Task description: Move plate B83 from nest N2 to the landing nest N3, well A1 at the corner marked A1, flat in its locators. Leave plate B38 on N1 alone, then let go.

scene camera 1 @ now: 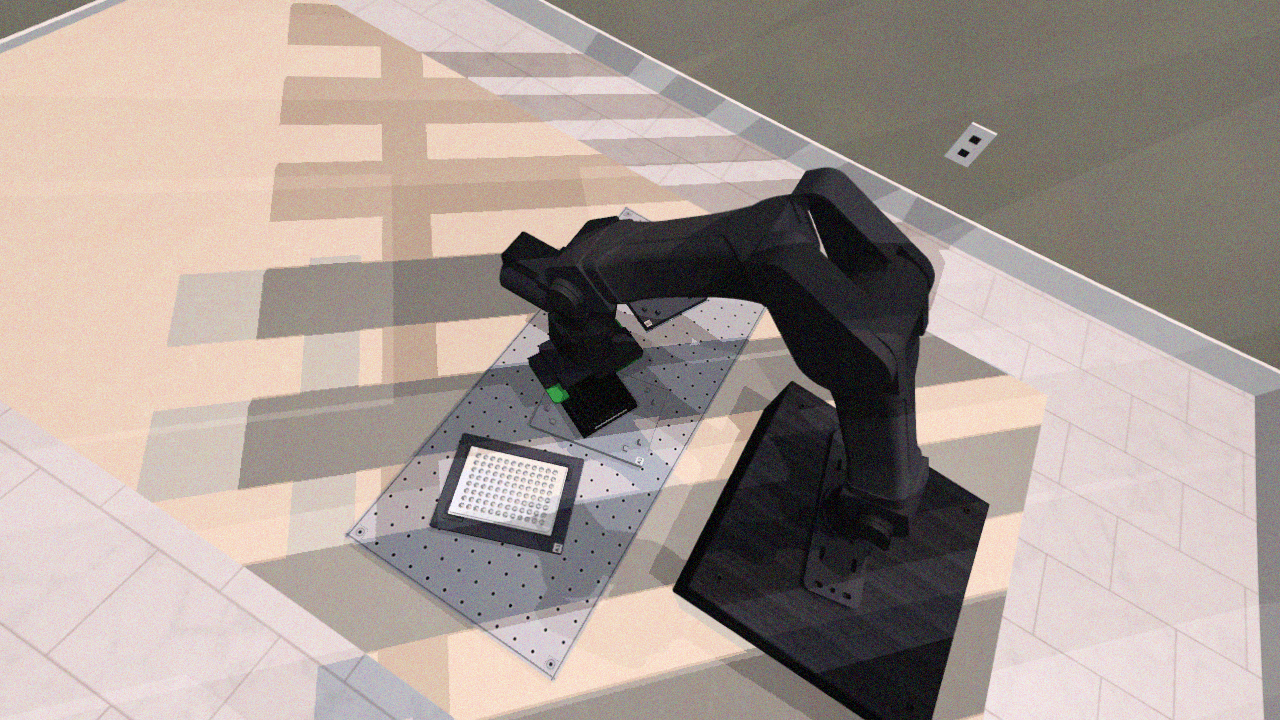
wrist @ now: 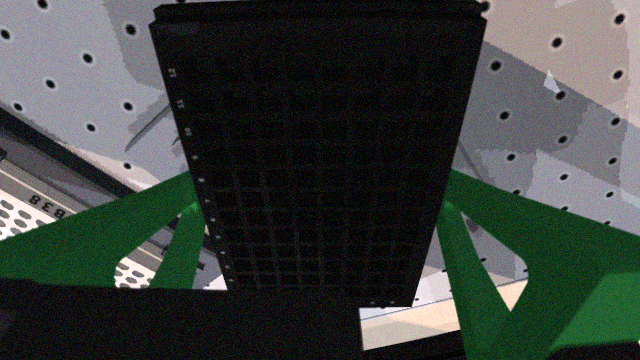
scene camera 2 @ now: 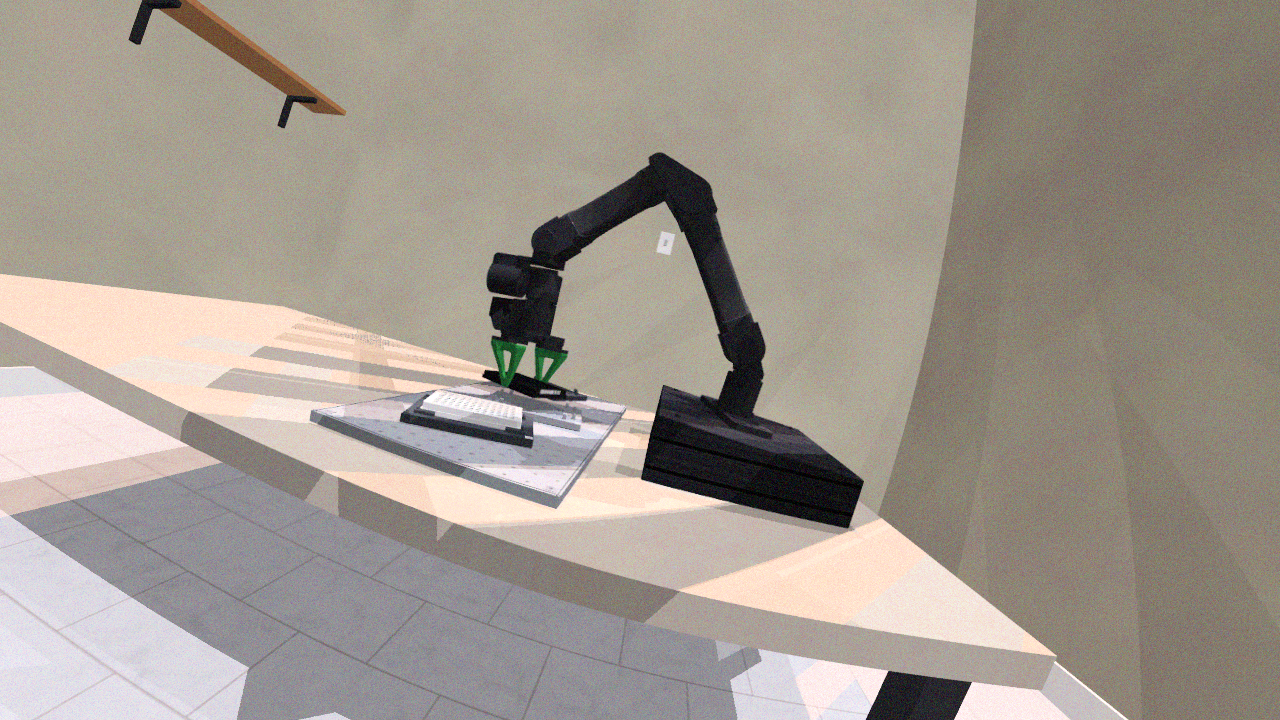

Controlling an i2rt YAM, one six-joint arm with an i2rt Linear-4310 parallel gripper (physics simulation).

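Observation:
My gripper (scene camera 1: 586,393) (scene camera 2: 527,375) (wrist: 320,180) has green fingers and is shut on the long sides of the black well plate B83 (scene camera 1: 602,405) (scene camera 2: 547,389) (wrist: 313,134). It holds the plate low over the middle of the grey perforated board (scene camera 1: 500,582) (scene camera 2: 500,465) (wrist: 536,147), above the faint outline of the landing nest N3 (scene camera 1: 617,453). I cannot tell whether the plate touches the board. The white plate B38 (scene camera 1: 507,490) (scene camera 2: 475,409) (wrist: 18,217) sits in its black nest N1 (scene camera 1: 445,502) just in front. The dark nest N2 (scene camera 1: 666,310) lies empty behind, partly under the arm.
The arm's black base block (scene camera 1: 805,573) (scene camera 2: 752,456) stands to the right of the board. The table's edge (scene camera 2: 536,573) runs close in front of the board. A wooden shelf (scene camera 2: 242,53) hangs high on the wall.

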